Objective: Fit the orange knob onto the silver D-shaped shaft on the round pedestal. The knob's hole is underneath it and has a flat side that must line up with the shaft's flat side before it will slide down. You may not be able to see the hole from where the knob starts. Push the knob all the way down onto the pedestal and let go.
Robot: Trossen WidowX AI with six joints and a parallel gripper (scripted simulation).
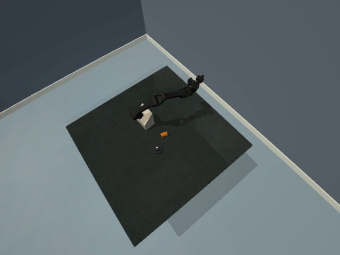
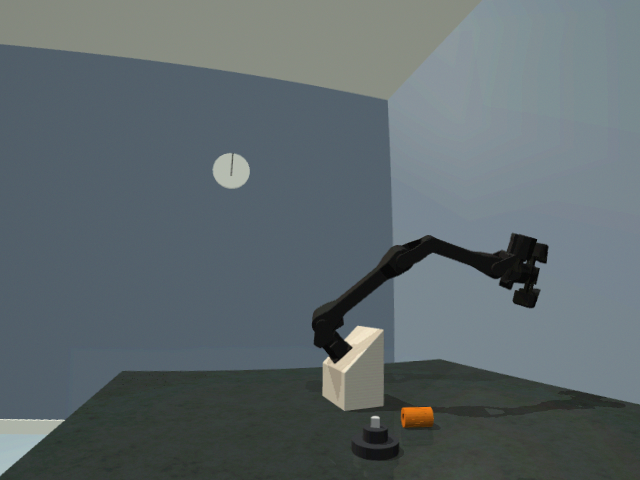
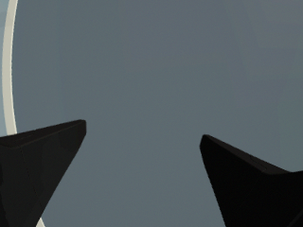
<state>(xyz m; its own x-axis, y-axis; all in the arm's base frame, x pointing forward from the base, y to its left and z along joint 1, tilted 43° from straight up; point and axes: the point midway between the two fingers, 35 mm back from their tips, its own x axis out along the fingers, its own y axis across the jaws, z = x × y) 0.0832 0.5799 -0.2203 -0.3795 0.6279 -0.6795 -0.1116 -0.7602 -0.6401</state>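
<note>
My gripper tip is 490 mm to the left of the orange knob, 320 mm above it and 150 mm short of it. The rest, counted from my gripper tip: round black pedestal 640 mm to the right, 310 mm below, 240 mm ahead.
</note>
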